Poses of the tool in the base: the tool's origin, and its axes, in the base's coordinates. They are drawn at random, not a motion.
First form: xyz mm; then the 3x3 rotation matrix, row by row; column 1 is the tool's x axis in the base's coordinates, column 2 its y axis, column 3 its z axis. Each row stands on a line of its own.
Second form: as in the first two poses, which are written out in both.
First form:
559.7 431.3 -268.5
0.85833 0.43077 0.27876
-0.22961 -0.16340 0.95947
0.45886 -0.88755 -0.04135
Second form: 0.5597 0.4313 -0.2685 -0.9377 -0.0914 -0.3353 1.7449
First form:
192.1 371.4 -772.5
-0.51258 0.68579 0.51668
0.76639 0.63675 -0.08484
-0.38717 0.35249 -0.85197
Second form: 0.1921 0.3714 -0.7725 0.4341 0.8973 0.0800 2.6138
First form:
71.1 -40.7 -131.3
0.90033 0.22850 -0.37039
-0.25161 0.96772 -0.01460
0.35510 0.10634 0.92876
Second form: 0.0711 -0.0407 -0.1313 0.1377 -0.8260 -0.5466 0.4547
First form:
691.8 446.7 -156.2
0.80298 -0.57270 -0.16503
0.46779 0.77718 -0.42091
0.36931 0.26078 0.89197
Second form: 0.6918 0.4467 -0.1562 0.5035 -0.3947 0.7686 0.7436
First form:
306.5 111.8 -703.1
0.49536 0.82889 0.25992
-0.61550 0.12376 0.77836
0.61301 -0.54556 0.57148
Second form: 0.3065 0.1118 -0.7031 -0.6650 -0.1773 -0.7255 1.4753
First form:
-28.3 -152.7 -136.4
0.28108 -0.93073 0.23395
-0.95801 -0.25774 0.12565
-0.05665 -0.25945 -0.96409
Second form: -0.0283 -0.1527 -0.1364 -0.7970 0.6014 -0.0565 2.8976
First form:
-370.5 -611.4 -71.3
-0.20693 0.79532 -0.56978
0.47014 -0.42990 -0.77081
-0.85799 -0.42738 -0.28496
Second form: -0.3705 -0.6114 -0.0713 0.6201 0.5204 -0.5871 2.8610
